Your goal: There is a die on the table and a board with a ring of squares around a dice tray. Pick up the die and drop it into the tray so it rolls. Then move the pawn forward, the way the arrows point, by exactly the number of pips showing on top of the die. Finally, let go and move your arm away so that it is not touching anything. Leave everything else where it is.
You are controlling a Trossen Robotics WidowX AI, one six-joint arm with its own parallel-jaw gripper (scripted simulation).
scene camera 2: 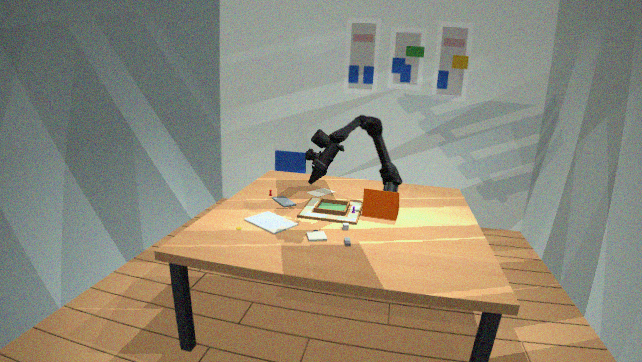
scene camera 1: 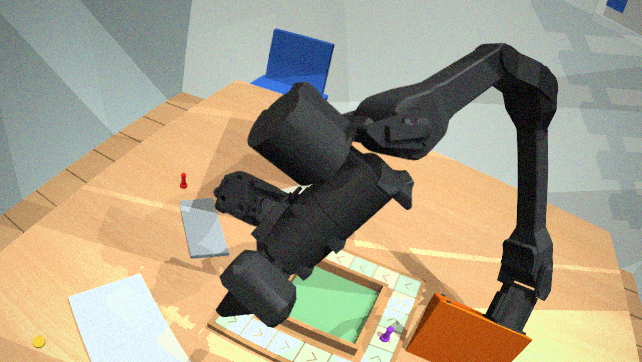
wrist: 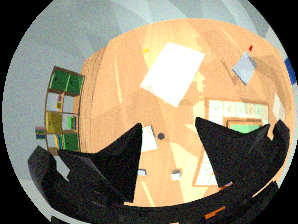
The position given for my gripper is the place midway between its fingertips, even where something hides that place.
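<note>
In scene camera 1 you'd find my gripper (scene camera 1: 228, 301), which is open and holding nothing, and there's a grey slab (scene camera 1: 203, 232) plus a green dice tray (scene camera 1: 325, 301). The wrist view shows my gripper too (wrist: 169, 124).
</note>
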